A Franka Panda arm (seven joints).
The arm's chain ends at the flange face. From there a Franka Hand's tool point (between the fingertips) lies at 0.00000 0.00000 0.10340 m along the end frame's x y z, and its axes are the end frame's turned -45 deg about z.
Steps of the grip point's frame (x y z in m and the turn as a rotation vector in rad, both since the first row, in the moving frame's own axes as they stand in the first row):
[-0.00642, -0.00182, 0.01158, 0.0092, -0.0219, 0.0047]
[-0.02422, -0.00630, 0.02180, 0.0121, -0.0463, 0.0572]
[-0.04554, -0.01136, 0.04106, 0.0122, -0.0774, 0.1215]
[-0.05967, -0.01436, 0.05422, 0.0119, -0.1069, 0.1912]
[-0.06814, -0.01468, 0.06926, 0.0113, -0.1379, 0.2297]
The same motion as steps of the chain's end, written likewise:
[-0.00355, 0.00233, 0.01161, -0.0090, -0.0220, 0.0047]
[-0.01724, 0.01030, 0.02192, -0.0242, -0.0413, 0.0572]
[-0.03342, 0.01982, 0.04138, -0.0461, -0.0634, 0.1215]
[-0.04307, 0.02598, 0.05482, -0.0672, -0.0840, 0.1912]
[-0.04673, 0.02990, 0.07024, -0.0895, -0.1055, 0.2297]

